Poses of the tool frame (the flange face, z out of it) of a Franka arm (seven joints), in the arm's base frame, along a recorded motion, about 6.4 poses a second.
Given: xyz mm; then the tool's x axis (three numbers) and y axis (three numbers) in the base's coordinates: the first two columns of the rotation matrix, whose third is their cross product.
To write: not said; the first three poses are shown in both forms.
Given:
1: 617 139 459 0.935 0.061 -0.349 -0.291 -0.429 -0.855
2: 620 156 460 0.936 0.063 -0.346 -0.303 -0.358 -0.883
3: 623 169 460 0.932 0.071 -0.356 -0.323 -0.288 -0.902
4: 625 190 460 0.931 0.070 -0.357 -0.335 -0.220 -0.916
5: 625 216 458 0.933 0.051 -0.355 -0.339 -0.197 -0.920
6: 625 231 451 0.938 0.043 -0.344 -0.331 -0.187 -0.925
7: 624 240 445 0.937 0.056 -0.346 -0.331 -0.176 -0.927
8: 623 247 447 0.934 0.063 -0.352 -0.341 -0.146 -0.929
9: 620 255 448 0.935 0.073 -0.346 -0.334 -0.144 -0.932
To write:
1:
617 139 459
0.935 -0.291 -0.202
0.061 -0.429 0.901
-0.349 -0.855 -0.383

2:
620 156 460
0.936 -0.303 -0.179
0.063 -0.358 0.931
-0.346 -0.883 -0.316

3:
623 169 460
0.932 -0.323 -0.167
0.071 -0.288 0.956
-0.356 -0.902 -0.245

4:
625 190 460
0.931 -0.335 -0.143
0.070 -0.220 0.972
-0.357 -0.916 -0.181

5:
625 216 458
0.933 -0.339 -0.117
0.051 -0.197 0.979
-0.355 -0.920 -0.167

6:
625 231 451
0.938 -0.331 -0.104
0.043 -0.187 0.982
-0.344 -0.925 -0.161

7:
624 240 445
0.937 -0.331 -0.113
0.056 -0.176 0.983
-0.346 -0.927 -0.146

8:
623 247 447
0.934 -0.341 -0.110
0.063 -0.146 0.988
-0.352 -0.929 -0.115

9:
620 255 448
0.935 -0.334 -0.118
0.073 -0.144 0.987
-0.346 -0.932 -0.110

